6 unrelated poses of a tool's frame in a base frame.
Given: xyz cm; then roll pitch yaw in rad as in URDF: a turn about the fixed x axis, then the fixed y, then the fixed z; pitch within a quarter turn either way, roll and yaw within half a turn.
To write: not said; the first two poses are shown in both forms.
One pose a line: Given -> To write
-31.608, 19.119, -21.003, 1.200, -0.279, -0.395 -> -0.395, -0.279, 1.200, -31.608, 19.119, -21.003
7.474, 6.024, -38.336, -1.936, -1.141, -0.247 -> -0.247, -1.141, -1.936, 7.474, 6.024, -38.336
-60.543, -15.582, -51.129, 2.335, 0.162, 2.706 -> 2.706, 0.162, 2.335, -60.543, -15.582, -51.129
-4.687, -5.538, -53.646, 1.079, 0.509, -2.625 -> -2.625, 0.509, 1.079, -4.687, -5.538, -53.646
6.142, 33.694, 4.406, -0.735, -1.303, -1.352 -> -1.352, -1.303, -0.735, 6.142, 33.694, 4.406
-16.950, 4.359, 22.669, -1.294, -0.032, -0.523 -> -0.523, -0.032, -1.294, -16.950, 4.359, 22.669
